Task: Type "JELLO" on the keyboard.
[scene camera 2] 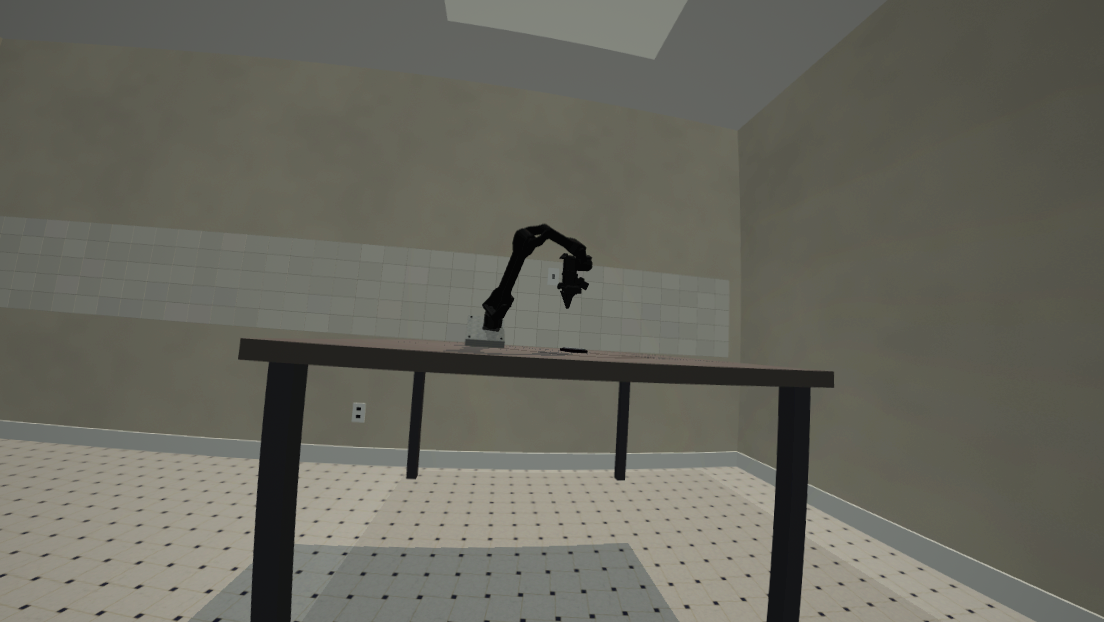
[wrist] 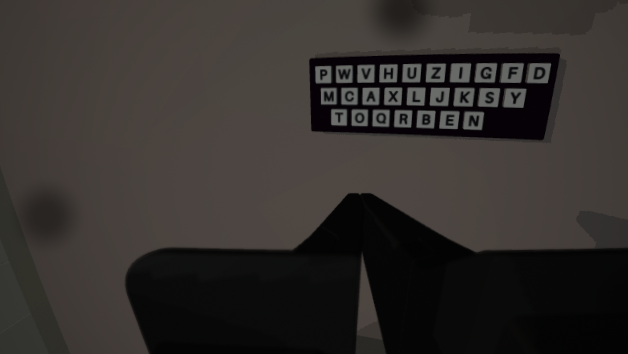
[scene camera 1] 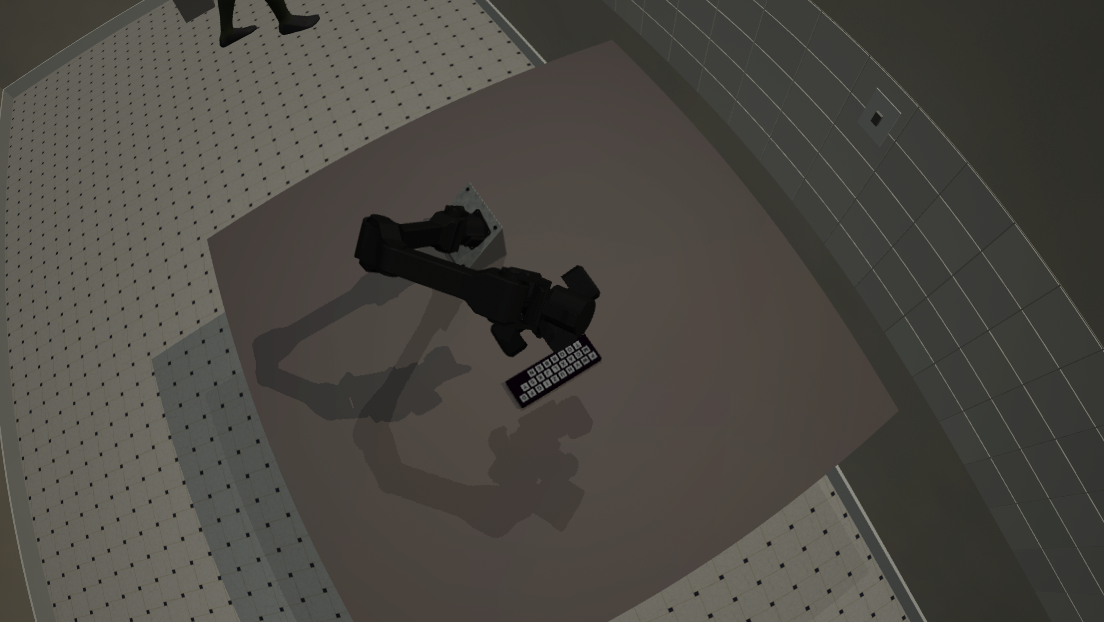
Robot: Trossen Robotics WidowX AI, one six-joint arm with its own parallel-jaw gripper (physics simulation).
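Places are measured from the arm's base along level axes (x ahead, y left, z up), in millimetres.
Pixels of known places: gripper, fingertip midpoint: (scene camera 2: 567,308) (wrist: 358,205); arm's base, link origin: (scene camera 2: 492,325) (scene camera 1: 475,229).
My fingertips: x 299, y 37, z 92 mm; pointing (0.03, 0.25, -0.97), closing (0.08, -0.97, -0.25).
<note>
For each thing: its top centre in the pictures, then the offset to it from my fingertips.
- small black keyboard, top centre: (wrist: 421,96) (scene camera 1: 553,369) (scene camera 2: 572,347) dz -160, dx +29, dy -23 mm
- J key, top centre: (wrist: 439,97) dz -160, dx +30, dy -36 mm
- E key, top centre: (wrist: 449,120) dz -160, dx +13, dy -47 mm
- L key, top centre: (wrist: 416,96) dz -160, dx +28, dy -18 mm
- O key, top centre: (wrist: 359,117) dz -160, dx +6, dy +25 mm
A small black keyboard (scene camera 1: 512,389) (scene camera 2: 573,350) (wrist: 520,122) with white letter keys lies flat on the table. In the wrist view it is at the upper right with its letters upright. The J key (wrist: 439,97), E key (wrist: 449,120), L key (wrist: 415,96) and O key (wrist: 359,118) all show. My gripper (wrist: 358,205) (scene camera 2: 567,307) is shut and empty, pointing down, high above the table. In the wrist view its fingertips appear below the keyboard's bottom row. In scene camera 1 the wrist and hand hide the fingertips and come up to the keyboard's upper edge.
The brown table (scene camera 1: 695,231) (scene camera 2: 533,369) carries the arm's grey base plate (scene camera 1: 494,245) (scene camera 2: 484,342). The arm's shadows fall across the table beside the keyboard. A person's legs (scene camera 1: 289,16) show on the floor beyond the table in scene camera 1.
</note>
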